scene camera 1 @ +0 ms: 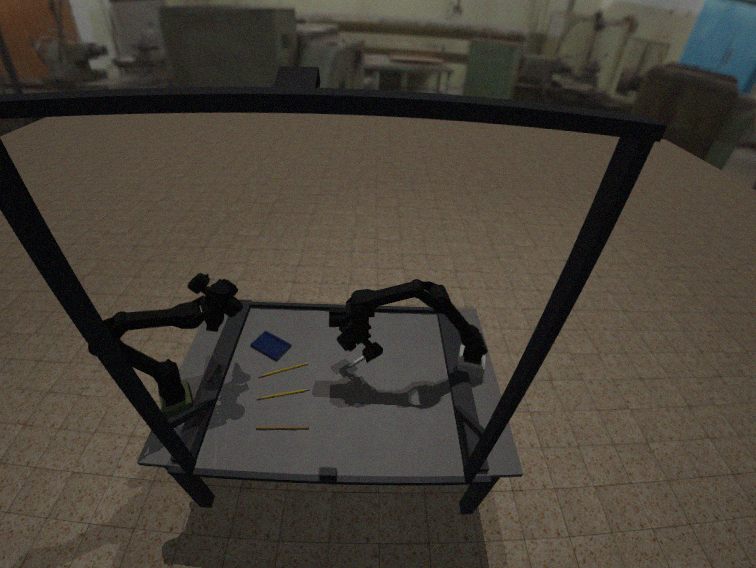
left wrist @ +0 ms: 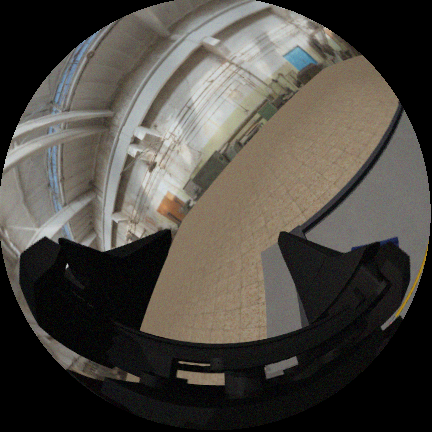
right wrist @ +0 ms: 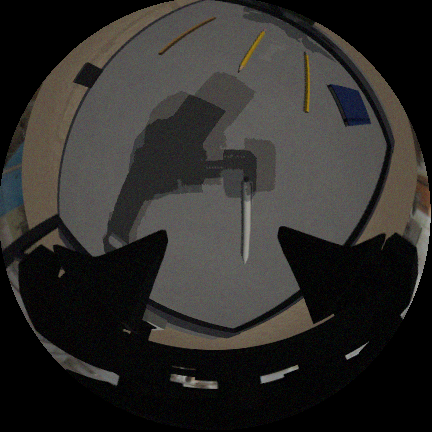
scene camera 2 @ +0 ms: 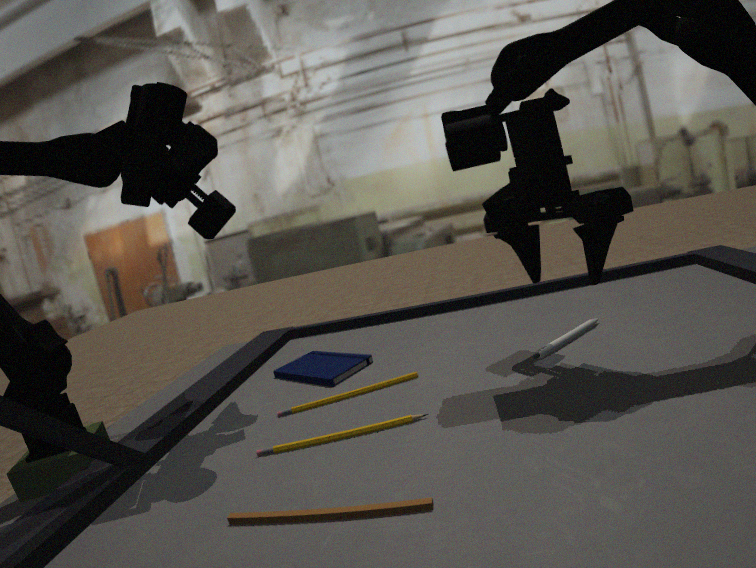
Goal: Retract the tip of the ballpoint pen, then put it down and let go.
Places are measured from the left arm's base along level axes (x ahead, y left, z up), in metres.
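Where they show: left gripper, fingertip midpoint: (left wrist: 226, 236) (scene camera 2: 193, 192); right gripper, fingertip midpoint: (scene camera 1: 360, 354) (right wrist: 223, 234) (scene camera 2: 564, 283); left arm's base at its link origin: (scene camera 1: 174, 396); right arm's base at its link origin: (scene camera 1: 472, 356) (right wrist: 143, 323).
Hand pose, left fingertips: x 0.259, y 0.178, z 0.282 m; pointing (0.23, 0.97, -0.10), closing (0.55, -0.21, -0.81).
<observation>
Each offset is from my left fingertips to the top centre of the thing.
The white ballpoint pen @(dx +0.415, dy -0.308, dz -0.309 m) (scene camera 1: 355, 362) (scene camera 2: 568, 337) (right wrist: 246, 220) lies on the grey table. In the right wrist view its dark button end points up the picture and its tapered end down; whether the writing point is out is too small to tell. My right gripper (scene camera 1: 360, 348) (scene camera 2: 565, 281) (right wrist: 223, 234) is open and empty, pointing down above the table near the pen. In the right wrist view the pen's tapered end reaches the gap between the fingers. My left gripper (left wrist: 226, 236) is open and empty, raised at the left and far from the pen.
A blue notebook @(dx +0.121, dy -0.081, dz -0.310 m) (scene camera 1: 270, 345) (scene camera 2: 322, 368) (right wrist: 352, 105) and two yellow pencils, one @(dx +0.124, dy -0.217, dz -0.315 m) (scene camera 2: 351, 395) nearer the notebook and another @(dx +0.086, dy -0.318, dz -0.314 m) (scene camera 2: 342, 436) beyond it, lie left of the pen in the scene views. A brown stick @(dx +0.036, dy -0.440, dz -0.315 m) (scene camera 1: 282, 428) (scene camera 2: 330, 512) lies nearer the front.
</observation>
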